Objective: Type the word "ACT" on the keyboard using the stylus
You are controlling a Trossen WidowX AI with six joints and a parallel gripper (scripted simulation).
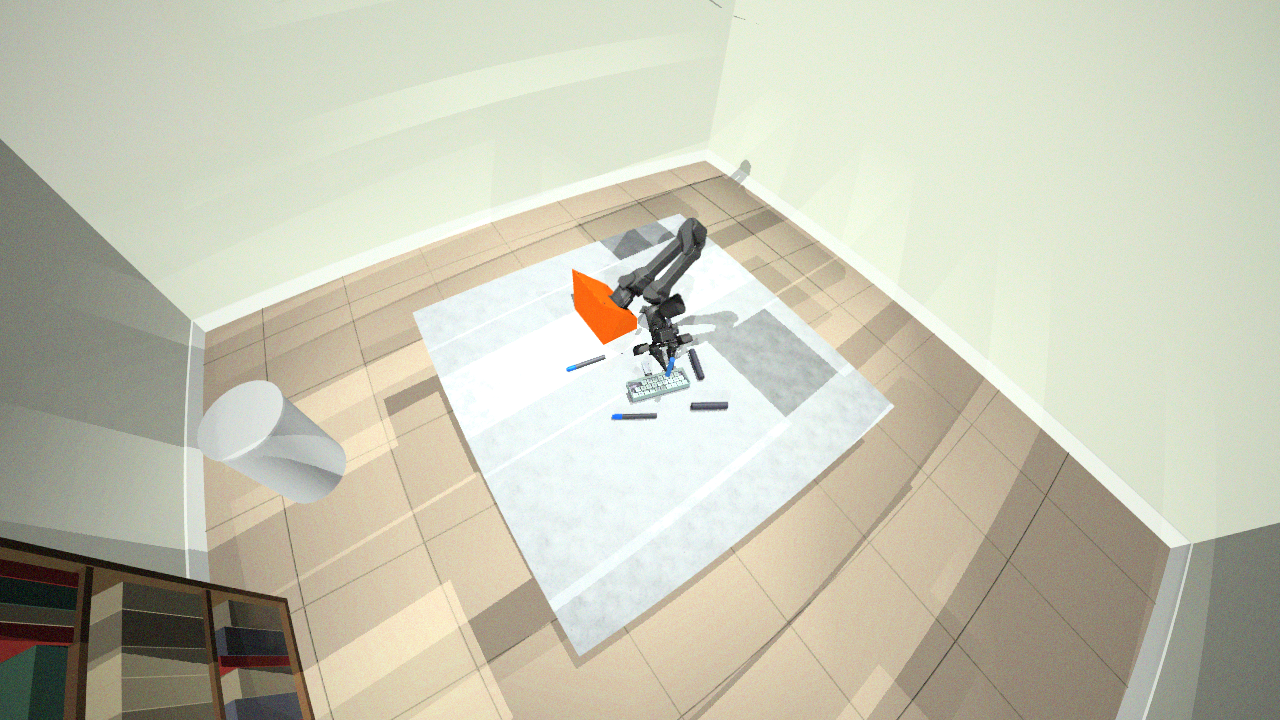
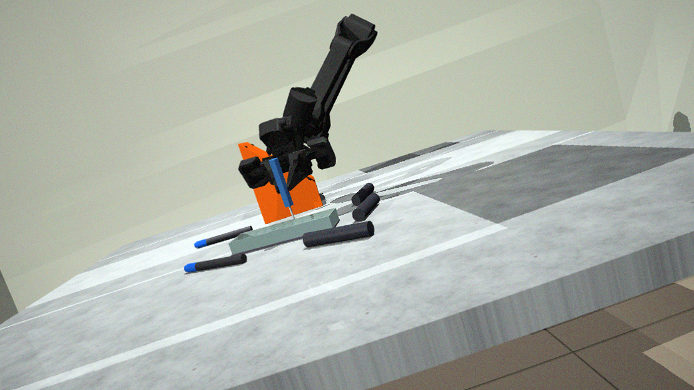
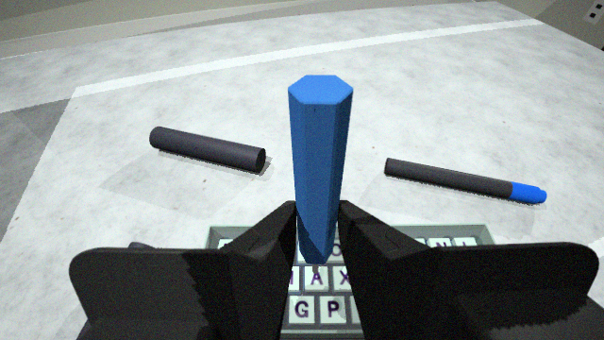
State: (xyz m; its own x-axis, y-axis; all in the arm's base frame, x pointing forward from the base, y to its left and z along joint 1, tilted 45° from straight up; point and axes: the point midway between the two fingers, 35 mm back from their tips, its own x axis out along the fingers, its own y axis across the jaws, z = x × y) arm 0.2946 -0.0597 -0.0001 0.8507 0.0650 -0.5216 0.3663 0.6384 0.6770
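Now: gripper tip 50 mm above the stylus tip and 10 mm past it. Also, from my gripper tip: blue stylus: 20 mm below.
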